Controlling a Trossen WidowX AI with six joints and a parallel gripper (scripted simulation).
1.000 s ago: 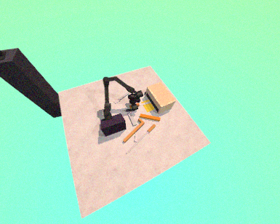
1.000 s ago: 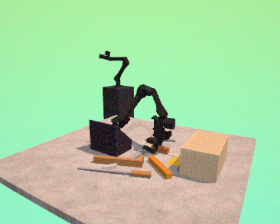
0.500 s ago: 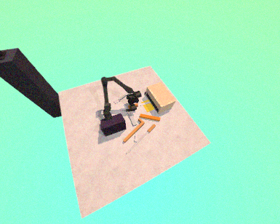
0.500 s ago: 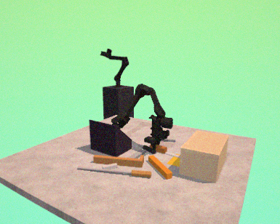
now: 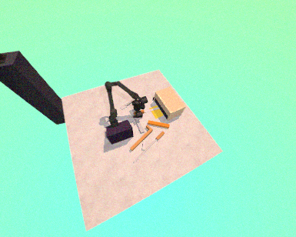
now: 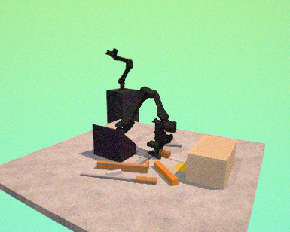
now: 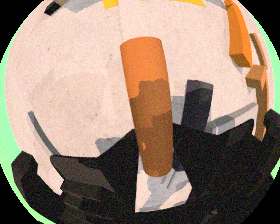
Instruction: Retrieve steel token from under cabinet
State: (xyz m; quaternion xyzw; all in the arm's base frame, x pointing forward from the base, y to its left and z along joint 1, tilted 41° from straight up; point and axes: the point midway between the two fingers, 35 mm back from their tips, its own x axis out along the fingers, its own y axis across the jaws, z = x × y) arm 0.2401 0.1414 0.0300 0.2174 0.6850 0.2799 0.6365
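Right now the dark-handled tool is 4 cm behind my gripper tip and 3 cm to the right of it. Round my gripper tip: orange bar (18 cm ahead, 19 cm to the right, 1 cm above).
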